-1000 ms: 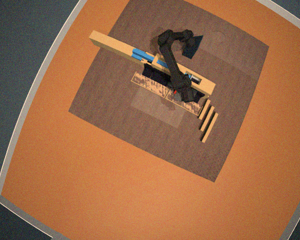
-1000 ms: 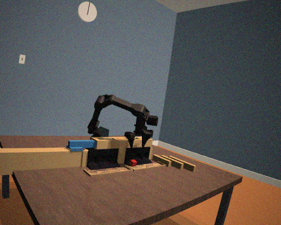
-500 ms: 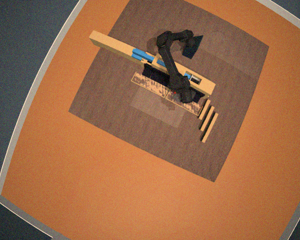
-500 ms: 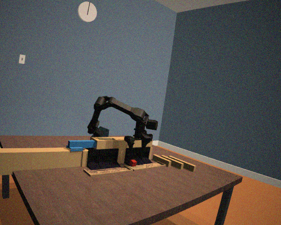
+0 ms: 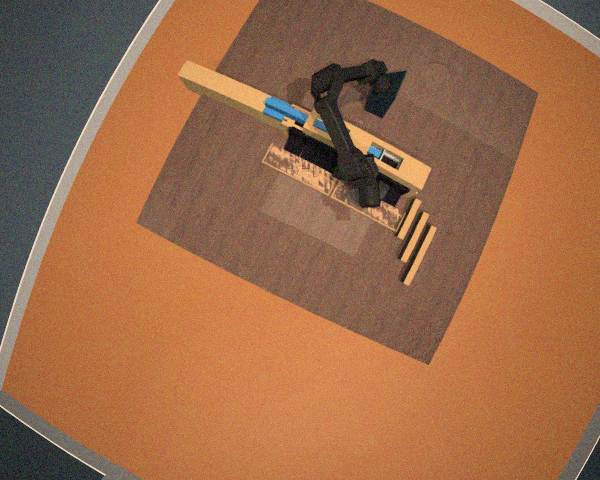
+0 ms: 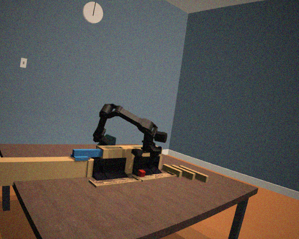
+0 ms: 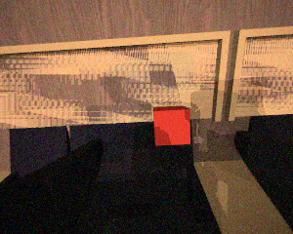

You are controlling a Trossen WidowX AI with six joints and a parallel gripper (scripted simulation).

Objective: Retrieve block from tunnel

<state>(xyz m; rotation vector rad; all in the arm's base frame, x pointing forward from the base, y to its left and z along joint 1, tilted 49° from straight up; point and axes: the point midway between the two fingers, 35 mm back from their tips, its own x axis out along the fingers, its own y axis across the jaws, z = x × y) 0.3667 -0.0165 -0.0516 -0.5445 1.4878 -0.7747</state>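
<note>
The small red block lies 5 cm below my gripper tip, 1 cm to the right of it and 1 cm behind it. Also, from my gripper tip: tan covered tunnel: 26 cm to the right, 12 cm behind.
</note>
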